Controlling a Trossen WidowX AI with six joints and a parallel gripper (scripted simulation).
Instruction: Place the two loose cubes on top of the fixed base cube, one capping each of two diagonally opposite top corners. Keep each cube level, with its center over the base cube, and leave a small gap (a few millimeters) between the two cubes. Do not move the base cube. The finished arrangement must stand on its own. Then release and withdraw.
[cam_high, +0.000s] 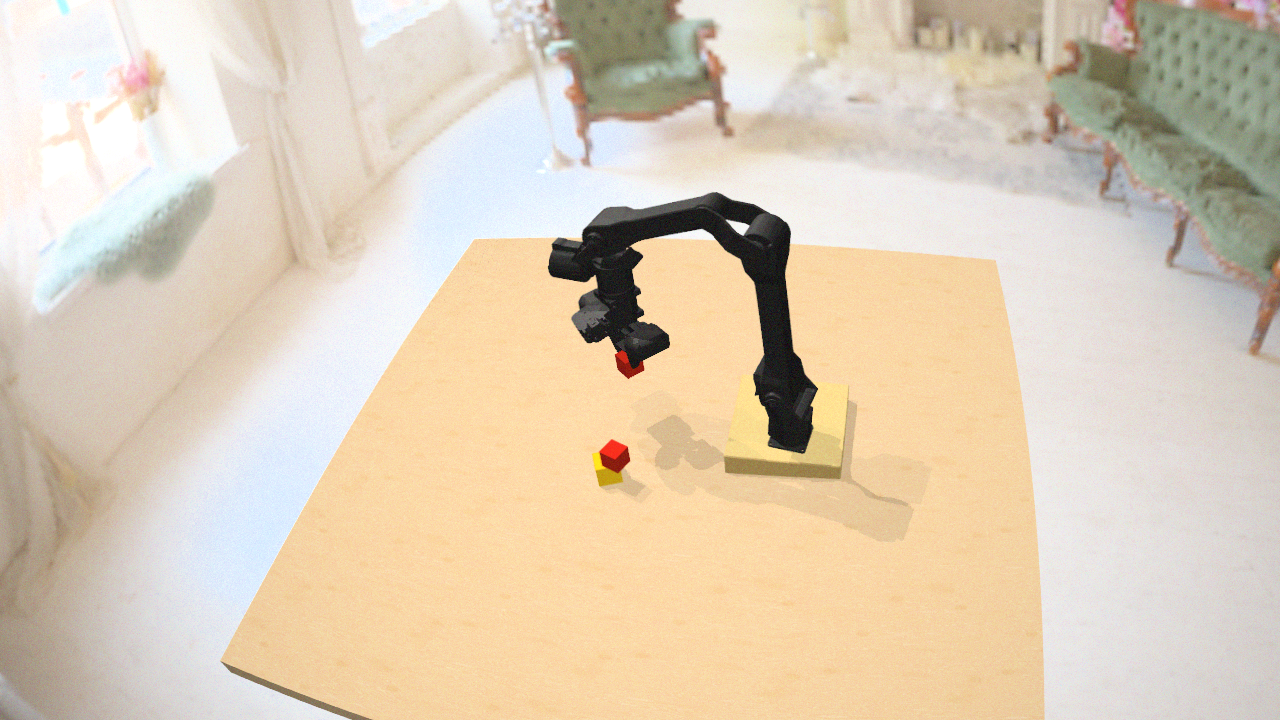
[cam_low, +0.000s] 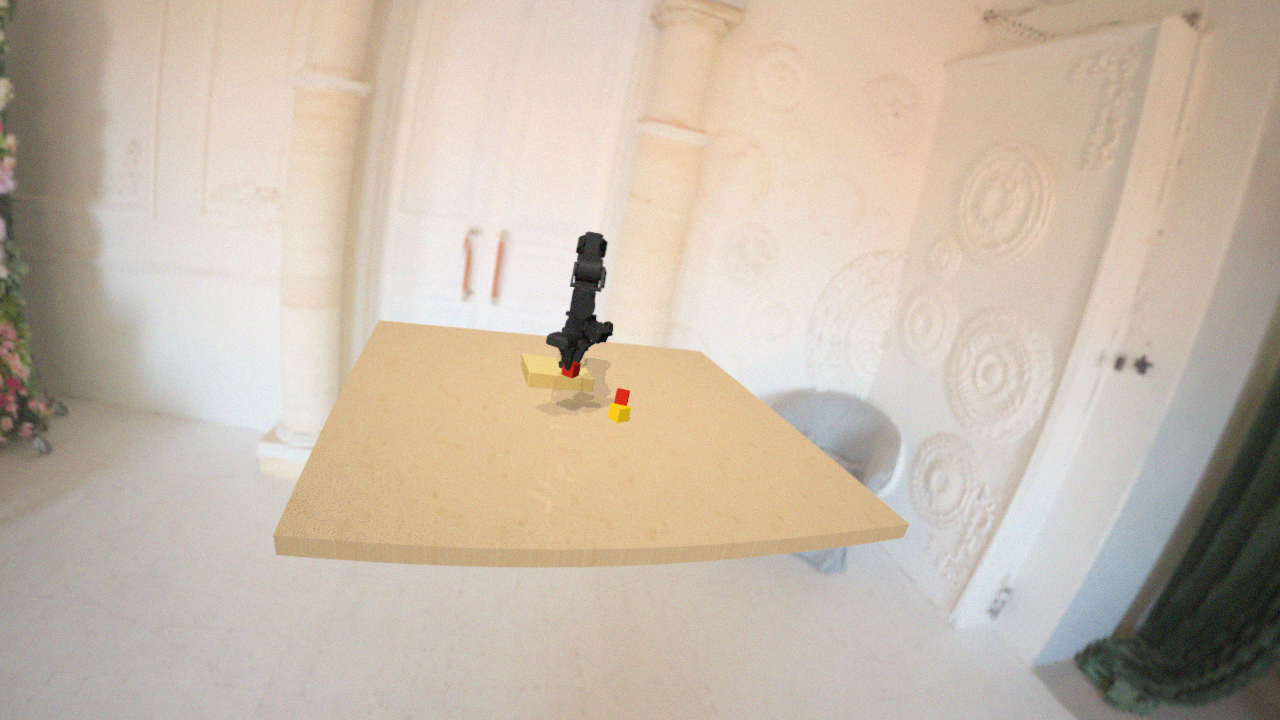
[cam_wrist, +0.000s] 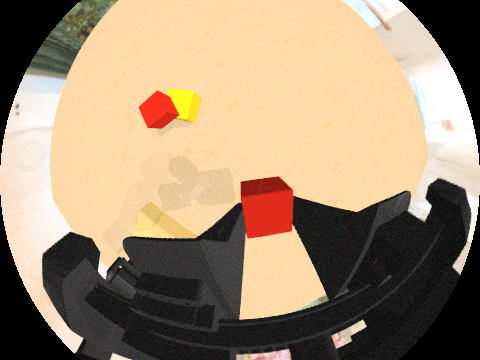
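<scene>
My gripper tip is 3 cm past the red cube, 15 cm to the right of it and 7 cm above it. The rest, counted from my gripper tip: yellow base cube: 1 cm behind, 14 cm to the left, 11 cm below.
</scene>
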